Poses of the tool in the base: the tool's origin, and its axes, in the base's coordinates. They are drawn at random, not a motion.
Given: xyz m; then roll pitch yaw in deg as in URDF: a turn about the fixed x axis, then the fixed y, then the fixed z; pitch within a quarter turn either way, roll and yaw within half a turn.
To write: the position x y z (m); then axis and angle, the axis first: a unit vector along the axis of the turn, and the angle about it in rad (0 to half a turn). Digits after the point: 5 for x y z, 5 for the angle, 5 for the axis.
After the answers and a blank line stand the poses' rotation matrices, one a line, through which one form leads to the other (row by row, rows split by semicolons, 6 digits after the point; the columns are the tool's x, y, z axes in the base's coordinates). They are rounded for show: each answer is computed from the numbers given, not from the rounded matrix.
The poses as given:
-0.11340 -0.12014 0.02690 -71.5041 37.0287 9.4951
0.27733 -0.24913 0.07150 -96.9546 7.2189 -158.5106
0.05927 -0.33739 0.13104 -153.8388 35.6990 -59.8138
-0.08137 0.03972 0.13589 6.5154 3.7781 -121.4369
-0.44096 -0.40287 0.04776 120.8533 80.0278 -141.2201
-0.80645 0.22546 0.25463 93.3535 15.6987 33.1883
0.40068 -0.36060 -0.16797 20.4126 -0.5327 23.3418
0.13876 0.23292 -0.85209 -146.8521 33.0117 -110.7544
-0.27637 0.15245 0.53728 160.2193 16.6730 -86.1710
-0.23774 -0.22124 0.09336 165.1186 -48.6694 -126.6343
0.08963 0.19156 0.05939 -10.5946 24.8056 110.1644
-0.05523 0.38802 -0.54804 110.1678 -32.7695 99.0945
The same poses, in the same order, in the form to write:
-0.11340 -0.12014 0.02690 -0.86932 0.31980 0.37684 1.44076
0.27733 -0.24913 0.07150 -0.09975 0.75280 -0.65065 2.80064
0.05927 -0.33739 0.13104 -0.81647 0.55458 0.16072 2.45710
-0.08137 0.03972 0.13589 0.06465 -0.03828 -0.99717 2.12564
-0.44096 -0.40287 0.04776 -0.56843 0.57116 0.59217 2.31419
-0.80645 0.22546 0.25463 0.90519 0.40306 0.13484 1.64674
0.40068 -0.36060 -0.16797 0.65299 0.11740 0.74821 0.54089
0.13876 0.23292 -0.85209 -0.49225 0.86713 -0.07603 2.36313
-0.27637 0.15245 0.53728 0.72915 -0.64787 -0.22048 3.08848
-0.23774 -0.22124 0.09336 0.39413 -0.91503 0.08592 2.27896
0.08963 0.19156 0.05939 -0.26976 0.05762 0.96120 1.99978
-0.05523 0.38802 -0.54804 0.64383 0.50209 0.57739 2.77906

0.787397 -0.615616 0.031985; 0.131696 0.218679 0.966869; -0.602215 -0.757097 0.253261
-0.923110 0.071709 0.377791; -0.363425 0.158360 -0.918065; -0.125660 -0.984774 -0.120123
0.408330 -0.905206 0.117763; -0.701971 -0.228914 0.674415; -0.583527 -0.358051 -0.728901
-0.520426 0.843805 -0.130959; -0.851361 -0.524570 0.003324; -0.065893 0.113224 0.991382
-0.134996 -0.980335 -0.143944; -0.108462 -0.129781 0.985593; -0.984892 0.148664 -0.088809
0.805659 0.258073 0.533209; 0.526973 0.098905 -0.844107; -0.270579 0.961049 -0.056314
0.918118 -0.374313 0.130191; 0.396198 0.859217 -0.323686; 0.009297 0.348763 0.937165
-0.297154 -0.677364 0.672961; -0.784144 0.575266 0.232782; -0.544810 -0.458526 -0.702094
0.063971 -0.932410 -0.355695; -0.955819 -0.159718 0.246778; -0.286909 0.324193 -0.901433
-0.394066 -0.660472 -0.639131; -0.529947 0.731445 -0.429121; 0.750912 0.169604 -0.638253
-0.312910 -0.896115 -0.314746; 0.852099 -0.411247 0.323734; -0.419541 -0.166895 0.892262
-0.132908 0.420744 0.897390; 0.830284 -0.447192 0.332637; 0.541261 0.789299 -0.289902

